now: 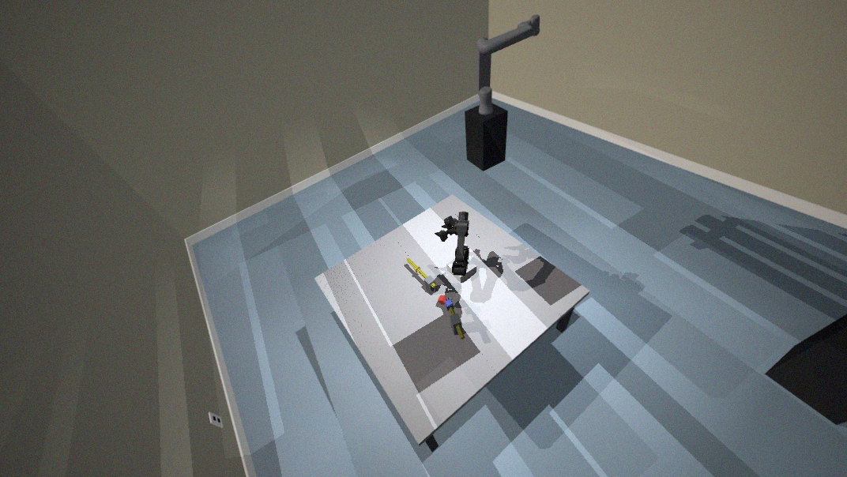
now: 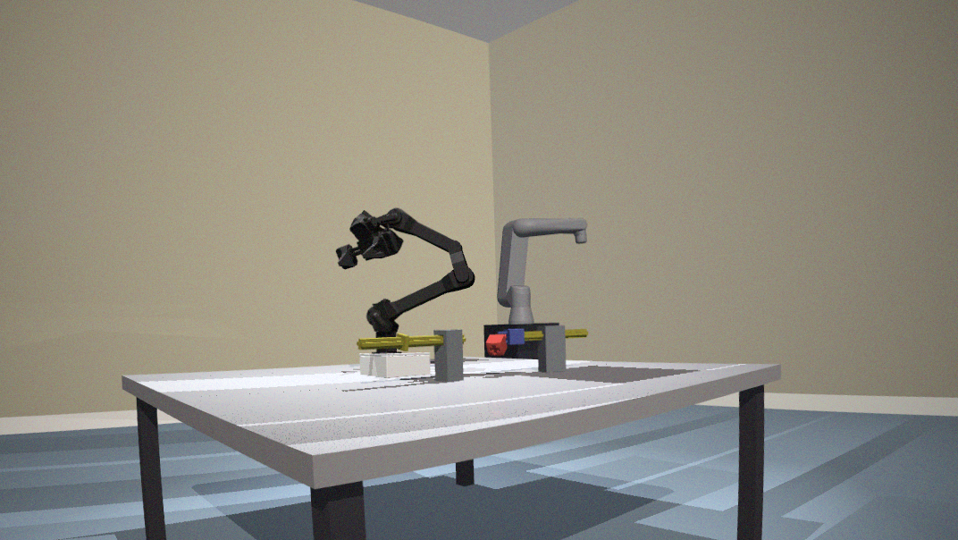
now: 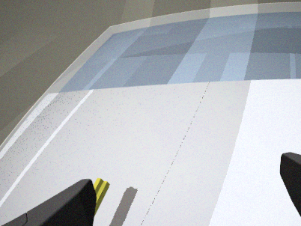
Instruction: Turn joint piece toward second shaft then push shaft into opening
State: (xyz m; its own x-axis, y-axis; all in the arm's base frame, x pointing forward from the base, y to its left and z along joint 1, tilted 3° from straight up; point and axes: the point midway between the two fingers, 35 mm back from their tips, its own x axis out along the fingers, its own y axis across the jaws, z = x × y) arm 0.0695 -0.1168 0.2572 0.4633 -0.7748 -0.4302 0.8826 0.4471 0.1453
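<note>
The red square joint piece is 32 cm to the left of my gripper tip, 23 cm below it and 19 cm ahead of it.
</note>
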